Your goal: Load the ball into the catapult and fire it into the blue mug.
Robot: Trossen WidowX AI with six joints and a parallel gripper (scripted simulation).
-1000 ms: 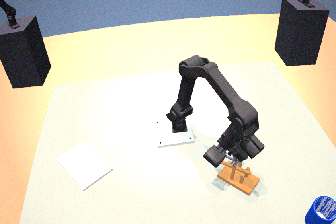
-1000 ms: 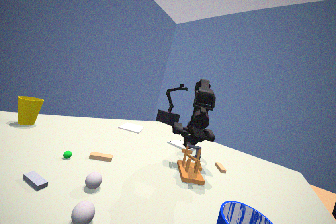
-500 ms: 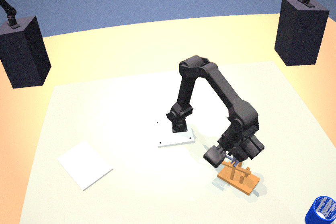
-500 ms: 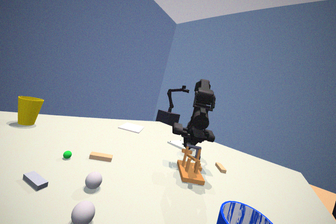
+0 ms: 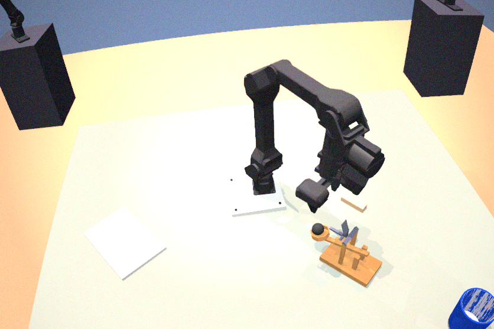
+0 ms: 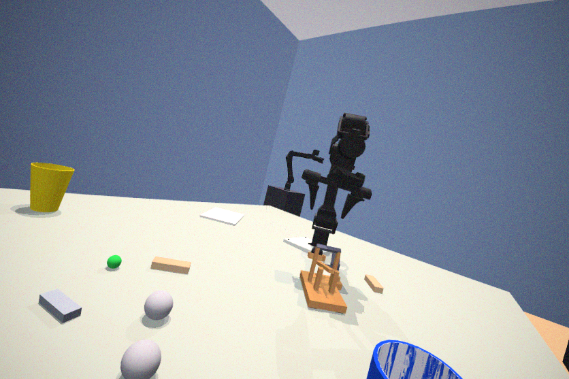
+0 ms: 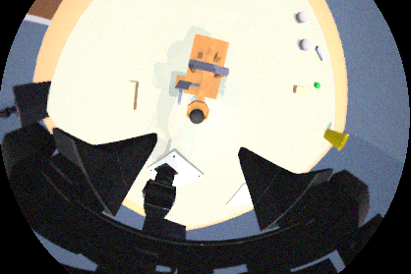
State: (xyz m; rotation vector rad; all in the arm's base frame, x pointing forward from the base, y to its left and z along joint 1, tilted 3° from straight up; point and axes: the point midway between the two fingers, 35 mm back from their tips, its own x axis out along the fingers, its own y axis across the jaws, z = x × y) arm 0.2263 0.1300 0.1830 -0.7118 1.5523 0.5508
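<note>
The dark ball is 110 mm below my gripper tip. From my gripper tip the other things lie so: blue mug: 300 mm ahead, 300 mm to the left, 140 mm below; then green ball: 430 mm ahead, 170 mm to the right, 160 mm below; then orange wooden catapult: 30 mm ahead, 50 mm to the left, 120 mm below.
</note>
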